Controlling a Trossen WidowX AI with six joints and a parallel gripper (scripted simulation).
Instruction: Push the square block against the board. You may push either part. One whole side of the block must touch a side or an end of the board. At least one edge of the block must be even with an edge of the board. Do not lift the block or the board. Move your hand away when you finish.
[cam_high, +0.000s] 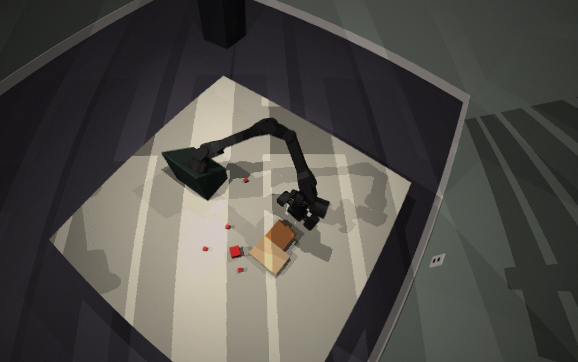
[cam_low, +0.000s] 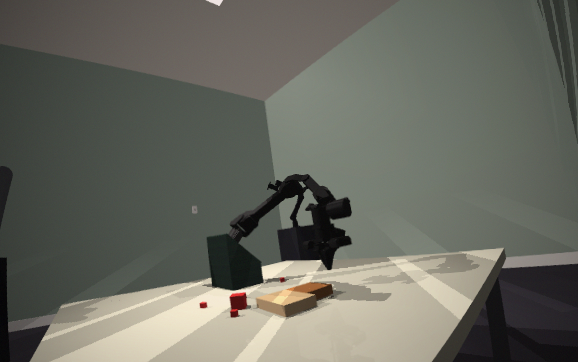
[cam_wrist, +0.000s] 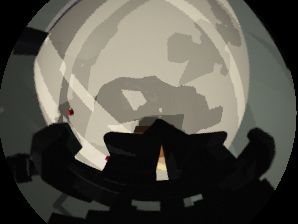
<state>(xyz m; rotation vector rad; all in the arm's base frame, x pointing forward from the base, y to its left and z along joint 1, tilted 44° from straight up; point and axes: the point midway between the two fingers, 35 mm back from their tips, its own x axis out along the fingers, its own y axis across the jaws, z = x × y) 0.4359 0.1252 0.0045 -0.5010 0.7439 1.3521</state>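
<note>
Right now my gripper tip is 9 cm to the left of the square block, 5 cm above it and 1 cm past it. Also, from my gripper tip: red cube 26 cm to the right, 14 cm behind, 4 cm below; board 19 cm to the right, 5 cm below, 1 cm behind.
</note>
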